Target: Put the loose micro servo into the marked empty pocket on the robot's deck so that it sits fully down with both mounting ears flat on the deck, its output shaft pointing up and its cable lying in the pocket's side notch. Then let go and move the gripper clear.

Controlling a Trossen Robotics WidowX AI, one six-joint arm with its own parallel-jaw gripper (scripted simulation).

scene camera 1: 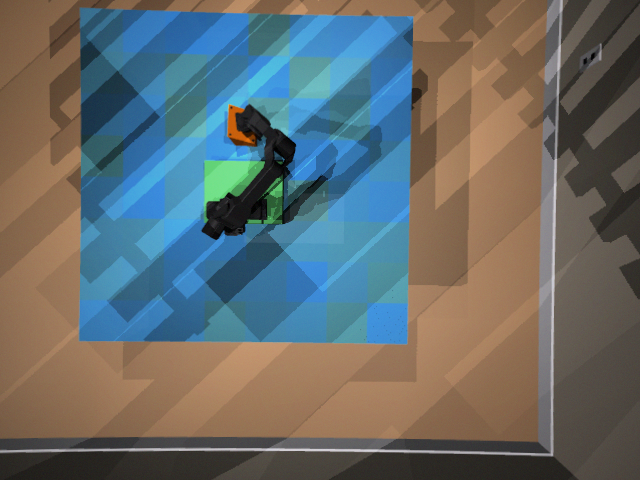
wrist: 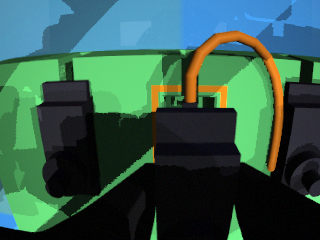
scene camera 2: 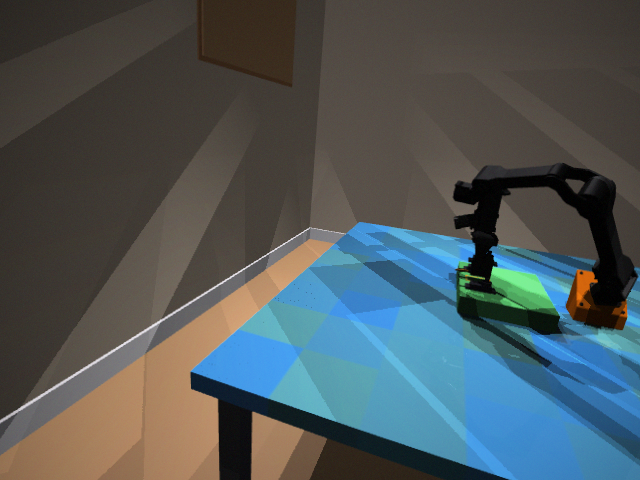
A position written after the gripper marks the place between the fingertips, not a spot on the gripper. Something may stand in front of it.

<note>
In view: the gripper (scene camera 2: 477, 259), a micro servo (wrist: 197, 164) and a green deck (scene camera 1: 221, 177).
The gripper is seen too in the wrist view (wrist: 194, 173).
</note>
